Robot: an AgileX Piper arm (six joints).
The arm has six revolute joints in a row. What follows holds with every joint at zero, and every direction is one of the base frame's.
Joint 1 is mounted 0.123 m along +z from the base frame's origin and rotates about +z.
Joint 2 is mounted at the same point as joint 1 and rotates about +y.
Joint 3 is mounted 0.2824 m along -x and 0.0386 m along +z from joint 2 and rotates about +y.
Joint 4 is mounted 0.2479 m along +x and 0.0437 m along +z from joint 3 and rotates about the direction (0.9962, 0, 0.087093).
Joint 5 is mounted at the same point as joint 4 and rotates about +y.
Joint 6 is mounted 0.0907 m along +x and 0.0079 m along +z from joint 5 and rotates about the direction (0.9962, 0, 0.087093).
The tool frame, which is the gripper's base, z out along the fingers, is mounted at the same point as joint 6; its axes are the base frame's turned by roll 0, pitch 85.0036 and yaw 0 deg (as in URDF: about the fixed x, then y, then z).
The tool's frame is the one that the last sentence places.
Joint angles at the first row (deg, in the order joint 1, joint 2, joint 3, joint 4, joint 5, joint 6):
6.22, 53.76, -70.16, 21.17, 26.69, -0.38
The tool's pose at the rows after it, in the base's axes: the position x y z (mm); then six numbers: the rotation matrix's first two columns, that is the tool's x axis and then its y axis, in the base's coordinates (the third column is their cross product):
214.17, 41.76, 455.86, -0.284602, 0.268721, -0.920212, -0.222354, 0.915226, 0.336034
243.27, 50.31, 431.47, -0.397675, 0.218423, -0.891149, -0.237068, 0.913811, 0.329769
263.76, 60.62, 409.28, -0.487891, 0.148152, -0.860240, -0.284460, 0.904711, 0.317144
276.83, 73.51, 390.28, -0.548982, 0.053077, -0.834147, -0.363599, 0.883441, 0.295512
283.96, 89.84, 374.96, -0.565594, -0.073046, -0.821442, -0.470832, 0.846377, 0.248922
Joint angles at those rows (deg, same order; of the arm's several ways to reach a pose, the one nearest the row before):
6.36, 60.33, -70.47, 23.69, 29.04, -3.27
6.71, 65.93, -70.49, 27.20, 31.15, -8.02
7.32, 70.53, -70.49, 31.60, 33.73, -14.47
8.49, 74.23, -70.49, 35.85, 36.61, -21.91
10.65, 77.17, -70.54, 38.70, 38.99, -29.87

